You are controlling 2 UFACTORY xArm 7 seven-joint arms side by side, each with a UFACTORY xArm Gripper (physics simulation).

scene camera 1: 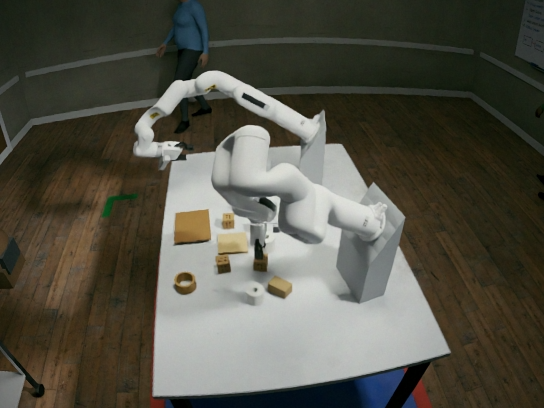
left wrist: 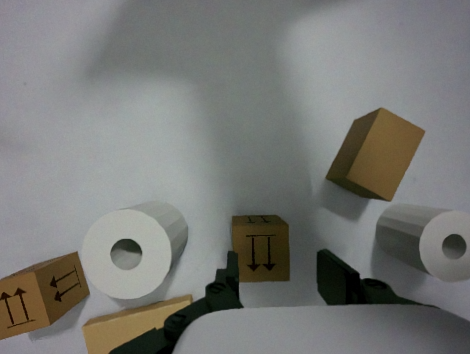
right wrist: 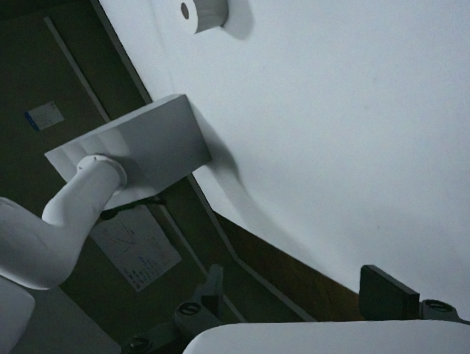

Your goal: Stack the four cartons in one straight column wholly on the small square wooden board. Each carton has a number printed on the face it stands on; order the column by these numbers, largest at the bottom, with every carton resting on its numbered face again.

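Places are measured from the left arm's base along level axes (x left, y ahead, z down), in metres.
Pixels of known places: left gripper, fingertip midpoint: [scene camera 1: 260, 252] [left wrist: 277, 270]; right gripper, fingertip midpoint: [scene camera 1: 189, 152] [right wrist: 291, 288]; left arm's base at its link origin: [scene camera 1: 371, 223]; right arm's base at its link origin: [scene camera 1: 312, 133] [right wrist: 102, 175].
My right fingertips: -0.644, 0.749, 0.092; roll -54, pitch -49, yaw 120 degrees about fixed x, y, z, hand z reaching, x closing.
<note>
For each thing: its middle in the pictures, then the offset to it from my right fingertips, as dx, dy, dz.
- brown carton at the middle of its body: [left wrist: 257, 244] [scene camera 1: 260, 262] +0.563, -0.367, +0.169
- second carton at the middle of its body: [scene camera 1: 223, 264] +0.578, -0.221, +0.169
- third carton at the middle of its body: [scene camera 1: 228, 221] +0.312, -0.217, +0.169
- plain block at the middle of its body: [left wrist: 370, 156] [scene camera 1: 280, 287] +0.691, -0.443, +0.172
- larger brown board at the middle of its body: [scene camera 1: 192, 226] +0.326, -0.052, +0.191
- ring at the middle of its body: [scene camera 1: 185, 282] +0.684, -0.086, +0.173
A brown carton [scene camera 1: 260, 263] [left wrist: 260, 250] with a pair of printed arrows stands on the table below my left gripper [scene camera 1: 259, 252] [left wrist: 277, 270], which is open and empty above it. A second carton [scene camera 1: 223, 264] stands left of it and a third carton [scene camera 1: 228, 220] stands further back. Another carton [left wrist: 40, 295] shows at the left wrist view's left edge; my left arm hides that spot in the scene view. The light, small square wooden board [scene camera 1: 232, 243] [left wrist: 140, 327] lies among them. The numbered faces are hidden. My right gripper [scene camera 1: 187, 152] [right wrist: 291, 288] is open and empty at the table's far left corner.
A plain block [scene camera 1: 280, 287] [left wrist: 382, 155] and a white roll [scene camera 1: 255, 295] [left wrist: 445, 245] stand in front of the left gripper. Another white roll [scene camera 1: 270, 243] [left wrist: 125, 275] stands behind it. A larger brown board [scene camera 1: 192, 226] and a ring [scene camera 1: 185, 289] lie at the left.
</note>
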